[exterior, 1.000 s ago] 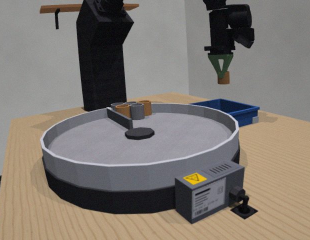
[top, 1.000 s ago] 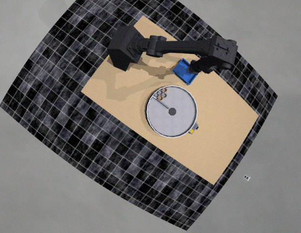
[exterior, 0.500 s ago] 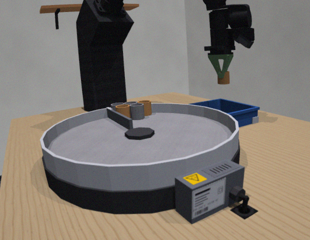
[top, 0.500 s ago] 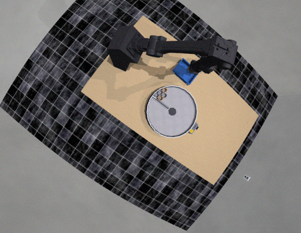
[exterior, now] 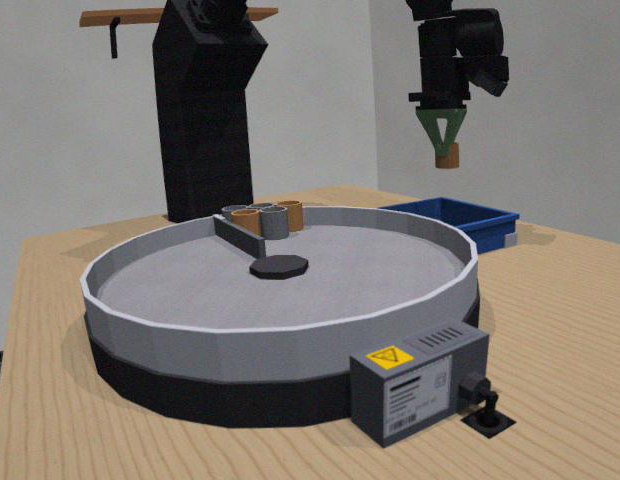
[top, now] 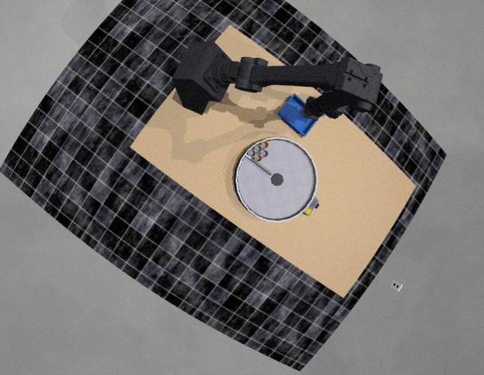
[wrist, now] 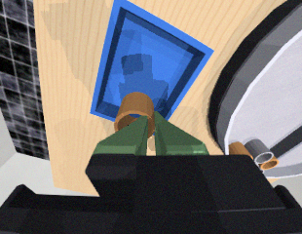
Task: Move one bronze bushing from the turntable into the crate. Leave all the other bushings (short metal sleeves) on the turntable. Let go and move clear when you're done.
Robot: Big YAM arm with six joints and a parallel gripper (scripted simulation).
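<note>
The blue crate is 13 cm below my hand, 1 cm to the left of it and 1 cm behind it.
</note>
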